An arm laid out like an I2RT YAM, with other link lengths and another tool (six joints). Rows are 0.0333 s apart.
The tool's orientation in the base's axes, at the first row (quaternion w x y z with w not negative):
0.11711, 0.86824, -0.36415, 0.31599
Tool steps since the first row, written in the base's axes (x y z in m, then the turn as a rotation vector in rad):
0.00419, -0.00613, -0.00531, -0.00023, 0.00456, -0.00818
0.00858, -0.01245, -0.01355, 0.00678, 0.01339, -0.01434
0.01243, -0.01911, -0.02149, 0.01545, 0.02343, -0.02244
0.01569, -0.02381, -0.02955, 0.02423, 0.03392, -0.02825
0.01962, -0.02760, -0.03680, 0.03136, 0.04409, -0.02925
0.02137, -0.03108, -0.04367, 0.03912, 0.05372, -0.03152
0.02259, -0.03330, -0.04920, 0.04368, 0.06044, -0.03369
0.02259, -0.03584, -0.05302, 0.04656, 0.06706, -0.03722
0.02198, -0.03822, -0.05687, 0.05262, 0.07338, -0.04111
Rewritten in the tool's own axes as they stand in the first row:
0.00230, 0.00152, 0.00870, -0.00786, -0.00284, 0.00424
0.00295, 0.00311, 0.01985, -0.01294, -0.01388, 0.00842
0.00370, 0.00531, 0.03065, -0.01904, -0.02689, 0.01435
0.00295, 0.00655, 0.04043, -0.02388, -0.04035, 0.01836
0.00258, 0.00665, 0.04950, -0.02638, -0.05256, 0.01803
0.00110, 0.00806, 0.05713, -0.02904, -0.06479, 0.01920
-0.00051, 0.00892, 0.06293, -0.03173, -0.07270, 0.02008
-0.00152, 0.01082, 0.06698, -0.03612, -0.07933, 0.02127
-0.00295, 0.01303, 0.07071, -0.03888, -0.08797, 0.02435

